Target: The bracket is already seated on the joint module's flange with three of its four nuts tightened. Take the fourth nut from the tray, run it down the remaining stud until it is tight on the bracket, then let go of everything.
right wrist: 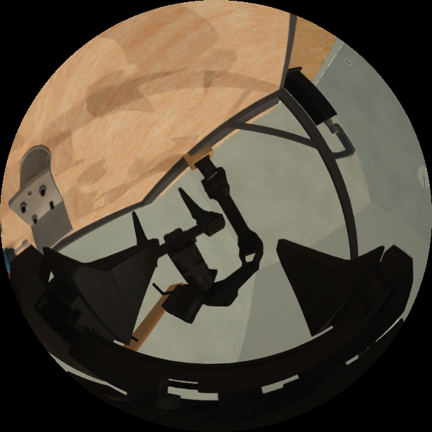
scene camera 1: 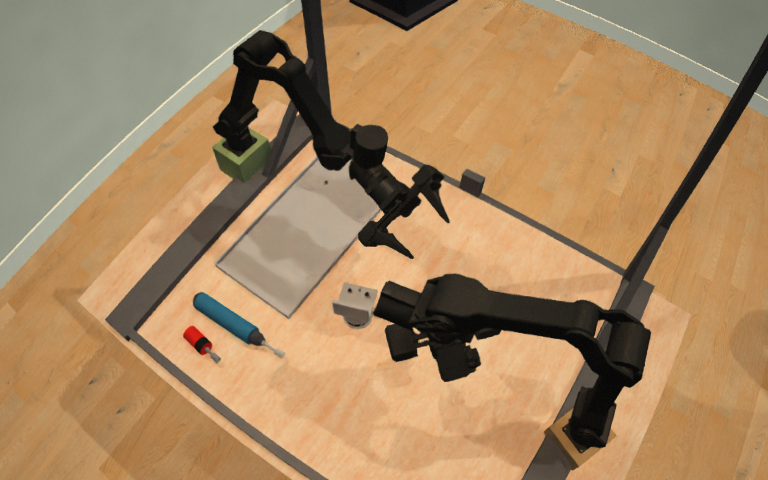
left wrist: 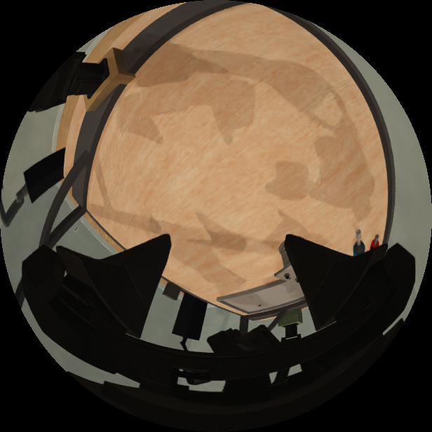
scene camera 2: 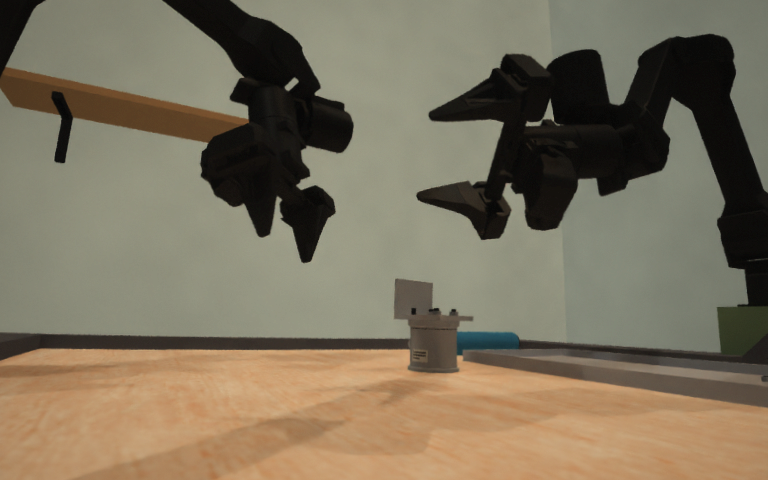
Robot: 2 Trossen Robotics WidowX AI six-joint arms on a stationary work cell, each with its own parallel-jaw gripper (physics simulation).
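Pixels of known places: left gripper, between the fingertips: point(scene camera 2: 287, 250); right gripper, between the fingertips: point(scene camera 1: 430, 240) point(scene camera 2: 423, 159); left arm's base, origin of its link: point(scene camera 1: 583, 431); right arm's base, origin of its link: point(scene camera 1: 239, 143).
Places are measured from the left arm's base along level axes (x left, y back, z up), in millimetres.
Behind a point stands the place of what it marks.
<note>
The grey joint module point(scene camera 1: 357, 324) {y -443, x 233, z -28 mm} point(scene camera 2: 433, 346) {y -463, x 190, z -16 mm} point(right wrist: 35, 164) stands upright on the table, the bracket point(scene camera 2: 412, 298) {y -443, x 235, z 41 mm} point(right wrist: 46, 198) on its flange. In the right wrist view three studs carry nuts; the stud point(right wrist: 51, 205) near the bracket's upright plate looks bare. A small dark nut point(scene camera 1: 325, 182) {y -802, x 108, z -37 mm} point(left wrist: 259, 305) lies in the grey tray point(scene camera 1: 317, 212) {y -738, x 165, z -41 mm} point(scene camera 2: 566, 370) {y -611, x 166, z -38 mm} point(left wrist: 240, 302). My left gripper point(scene camera 2: 284, 249) {y -297, x 137, z 83 mm} point(left wrist: 229, 240) point(right wrist: 155, 198) is open and empty, pointing down above the table; its fingertips are hidden in scene camera 1. My right gripper point(scene camera 1: 430, 239) {y -432, x 77, z 169 mm} point(scene camera 2: 424, 156) {y -432, x 77, z 169 mm} point(right wrist: 219, 246) is open and empty, high above the table.
A blue driver point(scene camera 1: 225, 318) {y -586, x 463, z -5 mm} point(scene camera 2: 488, 341) {y -605, x 445, z -20 mm} and a short red driver point(scene camera 1: 196, 340) {y -576, x 540, z -12 mm} point(left wrist: 375, 244) lie beyond the module in scene camera 2. A dark frame rail point(scene camera 1: 555, 232) {y -398, x -273, z -45 mm} edges the table. The two grippers are apart, the left forearm beside the module in scene camera 1.
</note>
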